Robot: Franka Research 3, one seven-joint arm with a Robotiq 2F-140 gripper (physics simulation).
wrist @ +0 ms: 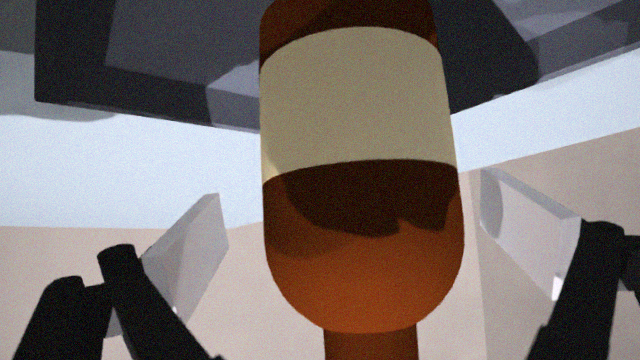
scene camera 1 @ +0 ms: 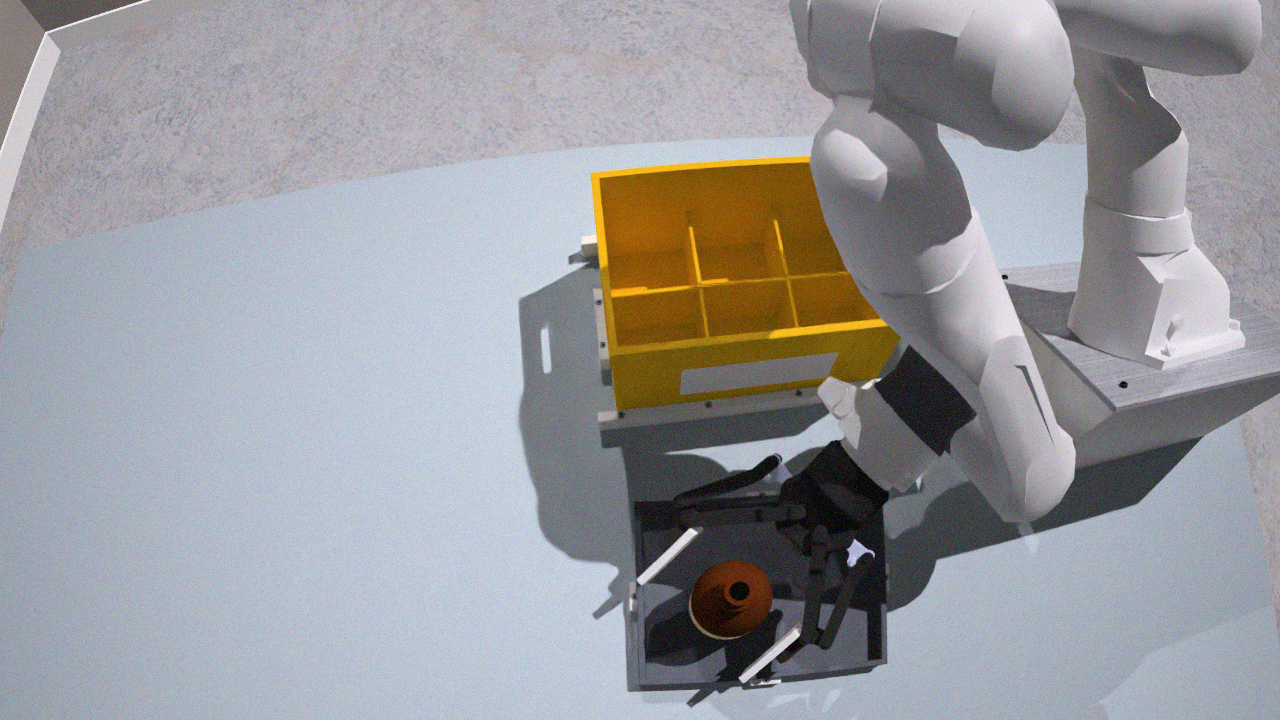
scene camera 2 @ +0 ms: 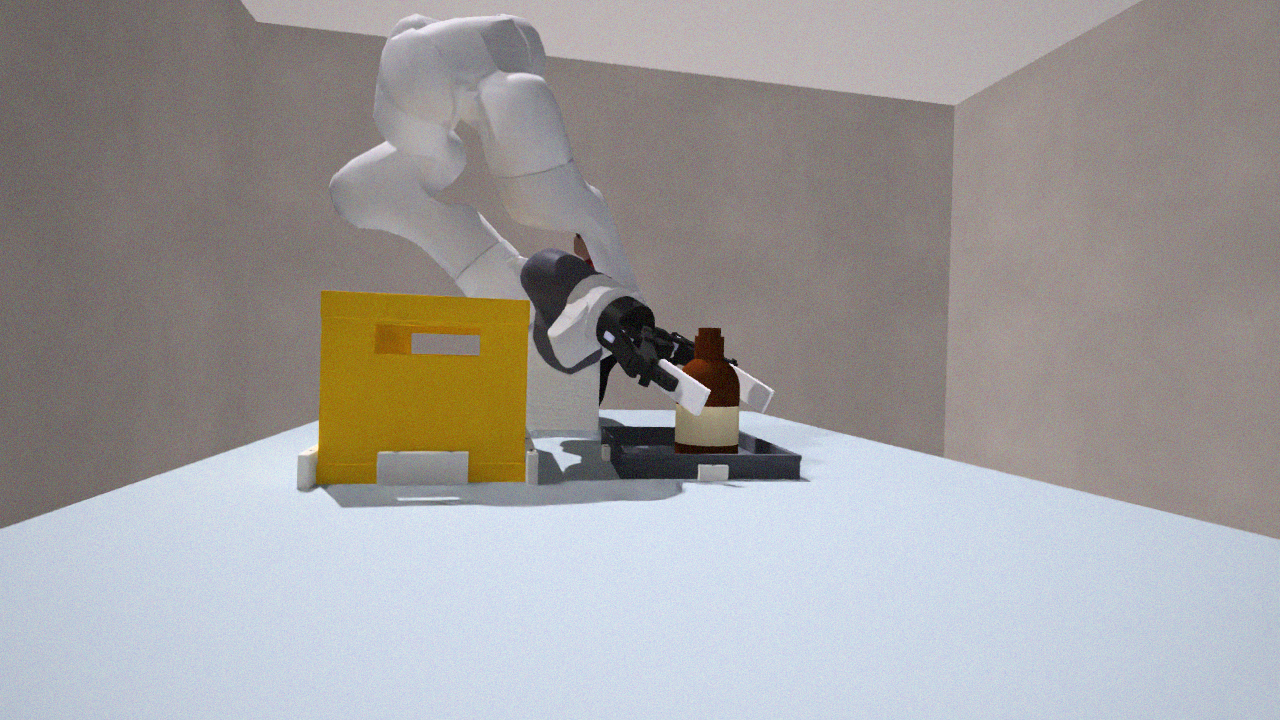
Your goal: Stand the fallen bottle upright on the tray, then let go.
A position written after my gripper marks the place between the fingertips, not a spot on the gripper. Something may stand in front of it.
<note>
In view: my gripper (scene camera 1: 695, 629) and a brown bottle (scene camera 2: 716, 430).
The brown bottle also shows in the wrist view (wrist: 364, 236) and in scene camera 1 (scene camera 1: 730, 599). My gripper also shows in the wrist view (wrist: 352, 209) and in scene camera 2 (scene camera 2: 737, 402).
</note>
